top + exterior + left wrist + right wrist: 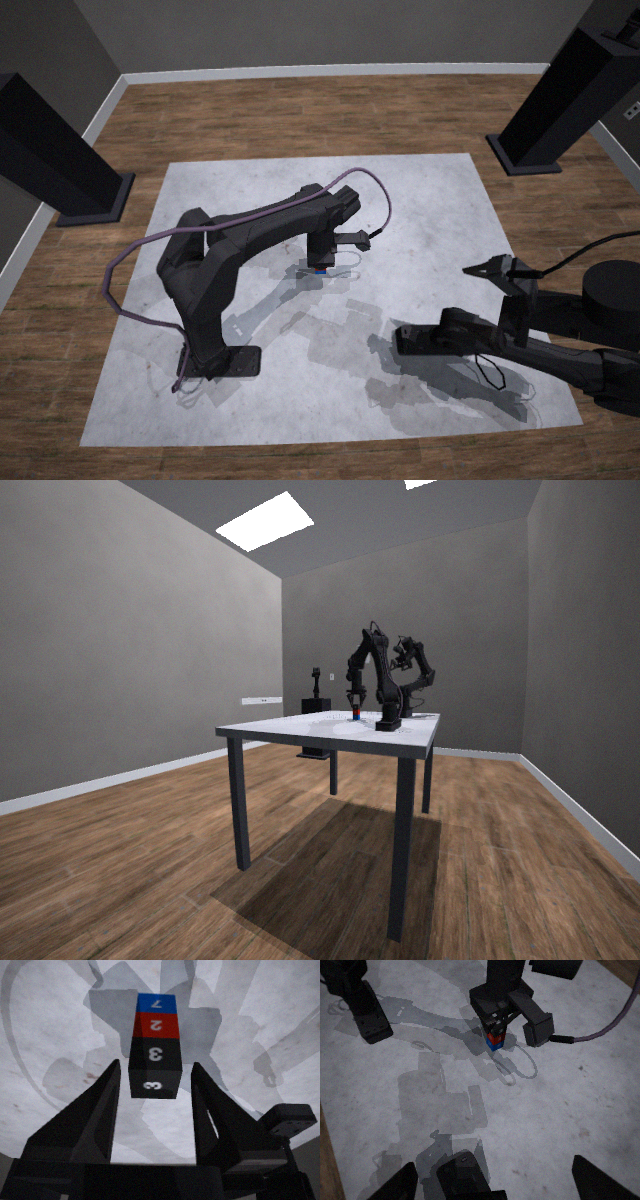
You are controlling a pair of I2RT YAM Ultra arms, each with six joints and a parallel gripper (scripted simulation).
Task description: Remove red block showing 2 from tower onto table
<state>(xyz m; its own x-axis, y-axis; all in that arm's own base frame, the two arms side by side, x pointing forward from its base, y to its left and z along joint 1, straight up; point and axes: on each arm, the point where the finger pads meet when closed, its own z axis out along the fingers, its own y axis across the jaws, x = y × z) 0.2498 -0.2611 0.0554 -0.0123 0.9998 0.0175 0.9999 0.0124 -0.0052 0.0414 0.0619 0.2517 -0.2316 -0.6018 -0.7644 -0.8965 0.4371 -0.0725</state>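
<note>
The red block showing 2 is 3 cm below my left hand. The rest, counted from my left hand: black block showing 3: 1 cm below; blue block showing 7: 6 cm below.
My right gripper is now 19 cm short of the red block showing 2, 23 cm to the right of it and 25 cm above it. Also, from my right hand: black block showing 3 (19 cm ahead, 23 cm to the left, 23 cm below); blue block showing 7 (19 cm ahead, 23 cm to the left, 28 cm below).
</note>
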